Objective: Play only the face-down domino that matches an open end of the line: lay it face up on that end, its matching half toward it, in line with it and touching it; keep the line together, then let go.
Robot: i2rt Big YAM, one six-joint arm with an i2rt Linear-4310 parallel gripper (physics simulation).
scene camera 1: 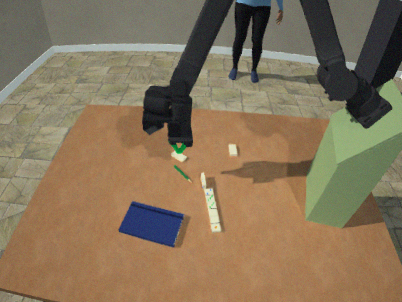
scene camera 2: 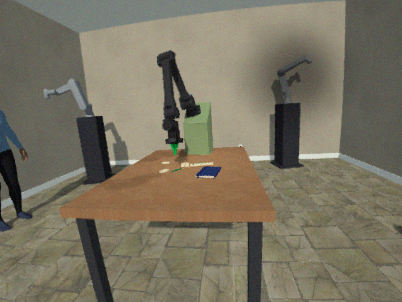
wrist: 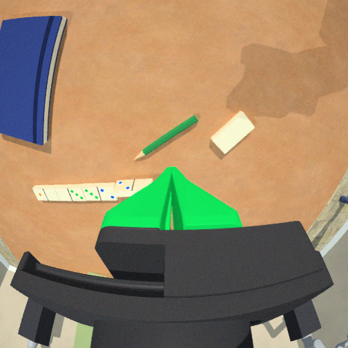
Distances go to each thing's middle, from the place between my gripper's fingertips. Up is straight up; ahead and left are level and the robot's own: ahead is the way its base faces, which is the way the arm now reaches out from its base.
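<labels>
Position relative to the blue book (scene camera 1: 154,224): my gripper is 10 cm short of it, 19 cm to the right of it and 9 cm above it.
</labels>
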